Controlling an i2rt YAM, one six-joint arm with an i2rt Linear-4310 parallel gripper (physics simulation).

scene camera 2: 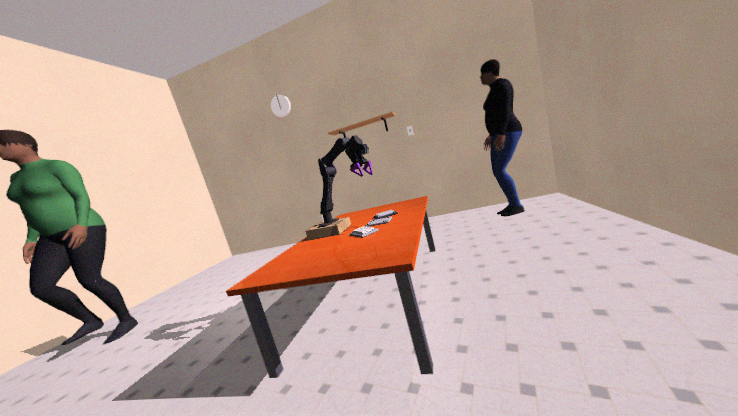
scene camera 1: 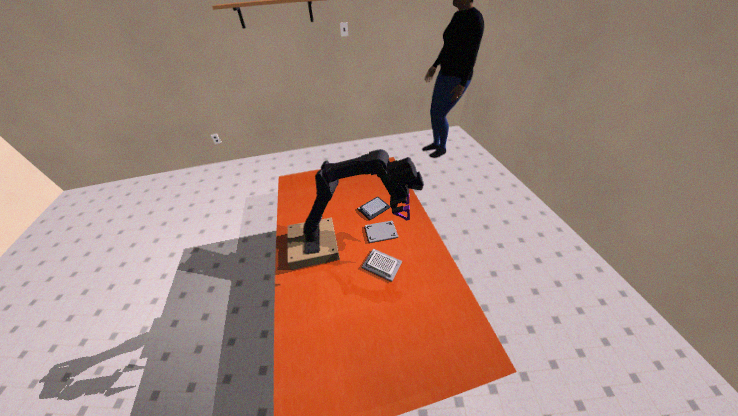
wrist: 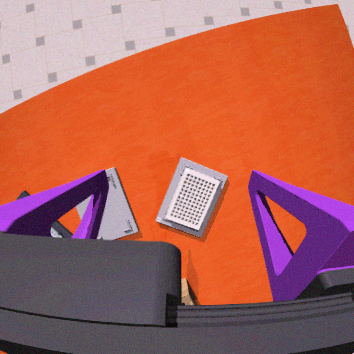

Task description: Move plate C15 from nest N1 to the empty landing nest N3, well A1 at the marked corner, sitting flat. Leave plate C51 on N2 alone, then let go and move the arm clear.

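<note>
A white many-holed plate (scene camera 1: pixel 382 262) (scene camera 2: pixel 364 230) (wrist: pixel 191 199) sits in the grey nest (wrist: pixel 174 187) nearest scene camera 1. The middle grey nest (scene camera 1: pixel 381 232) (scene camera 2: pixel 380 220) (wrist: pixel 118 207) is empty, with dark corner marks. A pale grey-blue plate (scene camera 1: pixel 374 207) (scene camera 2: pixel 386 213) sits in the far, dark-edged nest; in the wrist view it is mostly hidden behind a finger. Plate and nest labels are too small to read, so I cannot tell which plate is C15. My gripper (scene camera 1: pixel 406 212) (scene camera 2: pixel 365 174) (wrist: pixel 178 177) is open and empty, high above the table, its purple fingers wide apart.
The orange table (scene camera 1: pixel 382 341) (scene camera 2: pixel 320 263) (wrist: pixel 165 110) carries the nests and the arm's wooden base block (scene camera 1: pixel 312 255) (scene camera 2: pixel 328 228). A person in black (scene camera 1: pixel 462 41) (scene camera 2: pixel 500 103) stands beyond the table; a person in green (scene camera 2: pixel 49 191) stands at left in scene camera 2.
</note>
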